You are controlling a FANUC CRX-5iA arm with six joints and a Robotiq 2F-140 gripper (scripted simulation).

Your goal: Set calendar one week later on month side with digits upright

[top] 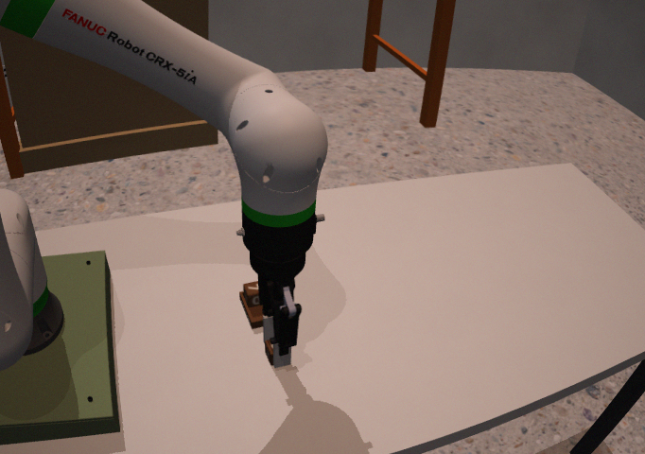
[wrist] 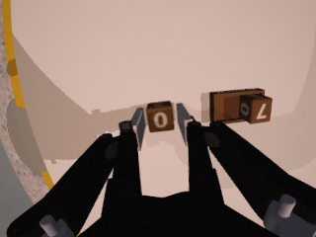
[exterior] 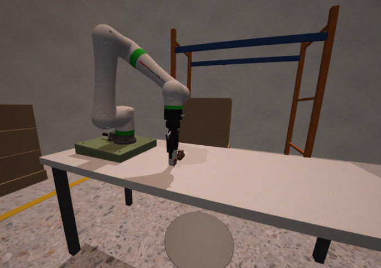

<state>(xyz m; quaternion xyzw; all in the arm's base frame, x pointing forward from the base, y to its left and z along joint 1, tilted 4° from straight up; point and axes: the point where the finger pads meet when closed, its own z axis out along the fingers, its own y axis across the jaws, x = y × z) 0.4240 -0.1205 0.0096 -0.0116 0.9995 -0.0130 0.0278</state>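
Right now the brown tray is 11 cm to the left of my hand and 3 cm below it.
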